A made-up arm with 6 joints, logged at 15 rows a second.
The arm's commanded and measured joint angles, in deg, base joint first. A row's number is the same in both.
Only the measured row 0 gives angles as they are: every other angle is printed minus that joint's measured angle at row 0.
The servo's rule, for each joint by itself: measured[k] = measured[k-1] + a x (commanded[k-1-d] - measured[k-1]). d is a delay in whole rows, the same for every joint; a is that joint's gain. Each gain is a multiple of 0.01, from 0.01 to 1. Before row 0 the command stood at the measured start. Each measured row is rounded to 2 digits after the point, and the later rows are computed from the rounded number. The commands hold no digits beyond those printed.
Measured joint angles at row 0: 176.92, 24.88, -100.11, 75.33, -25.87, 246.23
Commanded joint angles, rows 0 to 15: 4.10, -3.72, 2.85, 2.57, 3.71, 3.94; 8.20, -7.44, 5.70, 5.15, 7.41, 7.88; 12.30, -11.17, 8.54, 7.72, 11.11, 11.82; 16.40, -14.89, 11.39, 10.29, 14.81, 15.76; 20.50, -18.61, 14.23, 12.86, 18.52, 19.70; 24.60, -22.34, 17.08, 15.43, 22.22, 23.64; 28.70, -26.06, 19.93, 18.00, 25.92, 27.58; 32.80, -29.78, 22.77, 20.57, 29.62, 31.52; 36.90, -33.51, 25.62, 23.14, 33.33, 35.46; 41.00, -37.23, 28.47, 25.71, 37.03, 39.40; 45.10, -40.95, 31.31, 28.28, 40.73, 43.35; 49.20, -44.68, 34.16, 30.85, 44.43, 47.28; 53.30, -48.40, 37.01, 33.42, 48.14, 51.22; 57.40, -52.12, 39.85, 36.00, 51.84, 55.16; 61.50, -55.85, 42.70, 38.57, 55.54, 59.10; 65.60, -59.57, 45.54, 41.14, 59.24, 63.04
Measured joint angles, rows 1 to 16: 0.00, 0.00, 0.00, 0.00, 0.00, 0.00; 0.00, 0.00, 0.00, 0.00, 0.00, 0.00; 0.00, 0.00, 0.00, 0.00, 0.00, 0.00; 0.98, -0.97, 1.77, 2.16, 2.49, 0.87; 2.71, -2.65, 4.21, 4.67, 5.79, 2.41; 5.01, -4.87, 6.89, 7.23, 9.35, 4.48; 7.74, -7.48, 9.68, 9.80, 13.01, 6.96; 10.80, -10.37, 12.50, 12.37, 16.70, 9.76; 14.11, -13.48, 15.34, 14.94, 20.40, 12.81; 17.61, -16.75, 18.19, 17.51, 24.10, 16.06; 21.26, -20.14, 21.03, 20.08, 27.80, 19.46; 25.01, -23.62, 23.88, 22.65, 31.51, 22.98; 28.85, -27.16, 26.73, 25.22, 35.21, 26.59; 32.75, -30.75, 29.57, 27.79, 38.91, 30.28; 36.70, -34.37, 32.42, 30.36, 42.61, 34.02; 40.68, -38.02, 35.27, 32.93, 46.32, 37.80
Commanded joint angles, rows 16 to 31: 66.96, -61.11, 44.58, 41.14, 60.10, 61.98; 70.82, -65.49, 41.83, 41.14, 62.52, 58.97; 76.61, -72.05, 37.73, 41.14, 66.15, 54.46; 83.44, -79.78, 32.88, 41.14, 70.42, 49.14; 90.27, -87.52, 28.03, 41.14, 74.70, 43.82; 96.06, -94.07, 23.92, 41.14, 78.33, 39.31; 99.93, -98.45, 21.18, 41.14, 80.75, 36.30; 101.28, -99.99, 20.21, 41.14, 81.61, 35.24; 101.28, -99.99, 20.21, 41.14, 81.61, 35.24; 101.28, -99.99, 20.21, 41.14, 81.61, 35.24; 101.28, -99.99, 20.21, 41.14, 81.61, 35.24; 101.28, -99.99, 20.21, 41.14, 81.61, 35.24; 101.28, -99.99, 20.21, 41.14, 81.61, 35.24; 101.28, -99.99, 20.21, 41.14, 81.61, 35.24; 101.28, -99.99, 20.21, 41.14, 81.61, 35.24; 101.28, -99.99, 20.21, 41.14, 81.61, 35.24
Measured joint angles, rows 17 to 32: 44.69, -41.69, 38.11, 35.51, 50.02, 41.62; 48.72, -45.37, 40.96, 38.08, 53.72, 45.47; 52.77, -49.06, 43.80, 40.65, 57.42, 49.34; 56.18, -52.19, 44.28, 41.06, 59.22, 52.12; 59.69, -55.65, 42.76, 41.13, 61.43, 53.63; 63.75, -59.91, 39.64, 41.14, 64.59, 53.81; 68.48, -65.08, 35.45, 41.14, 68.50, 52.78; 73.71, -70.91, 30.85, 41.14, 72.65, 50.81; 79.07, -76.93, 26.55, 41.14, 76.46, 48.28; 84.08, -82.53, 23.22, 41.14, 79.33, 45.64; 88.21, -87.07, 21.35, 41.14, 80.86, 43.35; 91.35, -90.43, 20.64, 41.14, 81.36, 41.57; 93.73, -92.92, 20.37, 41.14, 81.53, 40.18; 95.54, -94.76, 20.27, 41.14, 81.58, 39.09; 96.92, -96.12, 20.23, 41.14, 81.60, 38.24; 97.97, -97.13, 20.22, 41.14, 81.61, 37.58
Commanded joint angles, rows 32 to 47: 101.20, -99.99, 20.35, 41.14, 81.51, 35.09; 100.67, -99.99, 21.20, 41.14, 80.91, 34.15; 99.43, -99.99, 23.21, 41.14, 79.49, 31.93; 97.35, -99.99, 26.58, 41.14, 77.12, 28.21; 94.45, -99.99, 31.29, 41.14, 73.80, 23.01; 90.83, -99.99, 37.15, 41.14, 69.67, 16.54; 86.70, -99.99, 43.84, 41.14, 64.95, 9.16; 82.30, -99.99, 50.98, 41.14, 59.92, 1.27; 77.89, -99.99, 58.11, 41.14, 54.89, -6.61; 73.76, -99.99, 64.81, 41.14, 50.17, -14.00; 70.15, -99.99, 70.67, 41.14, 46.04, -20.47; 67.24, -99.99, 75.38, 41.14, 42.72, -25.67; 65.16, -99.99, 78.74, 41.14, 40.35, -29.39; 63.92, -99.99, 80.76, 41.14, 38.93, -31.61; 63.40, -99.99, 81.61, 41.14, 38.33, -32.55; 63.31, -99.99, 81.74, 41.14, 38.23, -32.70
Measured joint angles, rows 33 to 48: 98.76, -97.87, 20.21, 41.14, 81.61, 37.07; 99.36, -98.42, 20.21, 41.14, 81.61, 36.67; 99.82, -98.83, 20.21, 41.14, 81.61, 36.36; 100.15, -99.13, 20.30, 41.14, 81.54, 36.08; 100.27, -99.35, 20.86, 41.14, 81.12, 35.66; 100.07, -99.52, 22.32, 41.14, 80.03, 34.84; 99.42, -99.64, 24.96, 41.14, 78.08, 33.38; 98.23, -99.73, 28.88, 41.14, 75.21, 31.10; 96.45, -99.80, 34.01, 41.14, 71.50, 27.90; 94.11, -99.85, 40.10, 41.14, 67.11, 23.78; 91.28, -99.89, 46.85, 41.14, 62.29, 18.83; 88.07, -99.92, 53.83, 41.14, 57.33, 13.23; 84.64, -99.94, 60.64, 41.14, 52.53, 7.24; 81.16, -99.95, 66.86, 41.14, 48.18, 1.14; 77.82, -99.96, 72.14, 41.14, 44.52, -4.76; 74.78, -99.97, 76.23, 41.14, 41.73, -10.18
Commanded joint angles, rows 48 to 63: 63.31, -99.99, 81.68, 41.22, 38.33, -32.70; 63.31, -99.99, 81.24, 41.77, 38.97, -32.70; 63.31, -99.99, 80.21, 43.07, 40.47, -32.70; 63.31, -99.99, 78.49, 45.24, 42.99, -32.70; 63.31, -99.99, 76.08, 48.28, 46.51, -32.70; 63.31, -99.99, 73.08, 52.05, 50.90, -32.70; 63.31, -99.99, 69.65, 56.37, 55.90, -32.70; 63.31, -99.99, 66.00, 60.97, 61.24, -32.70; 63.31, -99.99, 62.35, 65.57, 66.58, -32.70; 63.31, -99.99, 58.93, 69.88, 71.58, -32.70; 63.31, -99.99, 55.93, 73.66, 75.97, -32.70; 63.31, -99.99, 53.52, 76.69, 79.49, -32.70; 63.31, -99.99, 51.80, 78.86, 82.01, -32.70; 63.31, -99.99, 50.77, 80.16, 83.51, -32.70; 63.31, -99.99, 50.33, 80.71, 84.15, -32.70; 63.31, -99.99, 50.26, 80.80, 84.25, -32.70
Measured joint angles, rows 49 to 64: 72.17, -99.98, 79.04, 41.14, 39.85, -14.89; 70.07, -99.98, 80.63, 41.14, 38.83, -18.78; 68.45, -99.98, 81.32, 41.14, 38.43, -21.84; 67.22, -99.98, 81.54, 41.21, 38.36, -24.23; 66.28, -99.98, 81.35, 41.68, 38.77, -26.09; 65.57, -99.98, 80.64, 42.85, 39.91, -27.54; 65.03, -99.98, 79.31, 44.86, 41.97, -28.68; 64.62, -99.98, 77.31, 47.73, 45.01, -29.56; 64.31, -99.98, 74.69, 51.36, 48.96, -30.25; 64.07, -99.98, 71.57, 55.57, 53.61, -30.79; 63.89, -99.98, 68.12, 60.11, 58.72, -31.21; 63.75, -99.98, 64.54, 64.70, 63.99, -31.54; 63.64, -99.98, 61.06, 69.05, 69.08, -31.80; 63.56, -99.98, 57.88, 72.92, 73.70, -32.00; 63.50, -99.98, 55.18, 76.09, 77.58, -32.15; 63.45, -99.98, 53.08, 78.42, 80.55, -32.27
